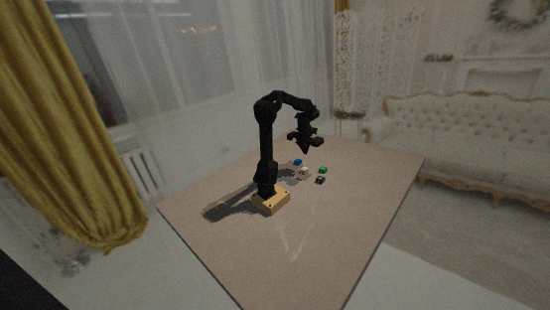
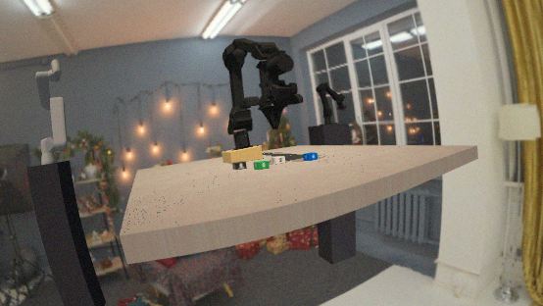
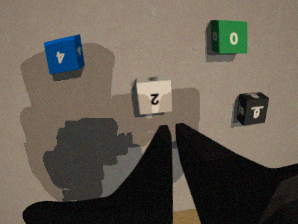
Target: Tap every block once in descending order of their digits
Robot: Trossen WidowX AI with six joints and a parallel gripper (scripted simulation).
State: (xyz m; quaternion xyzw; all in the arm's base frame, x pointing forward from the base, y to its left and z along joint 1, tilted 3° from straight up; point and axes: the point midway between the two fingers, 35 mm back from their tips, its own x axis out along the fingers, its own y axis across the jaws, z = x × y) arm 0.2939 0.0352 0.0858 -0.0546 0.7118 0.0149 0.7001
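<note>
Right now the green block is 90 mm below my gripper tip, 70 mm to the right of it and 50 mm ahead of it. Round my gripper tip: black block: 120 mm to the right, 90 mm below, 30 mm behind; then blue block: 90 mm to the left, 90 mm below, 30 mm ahead; then white block: 90 mm below, 10 mm behind.
</note>
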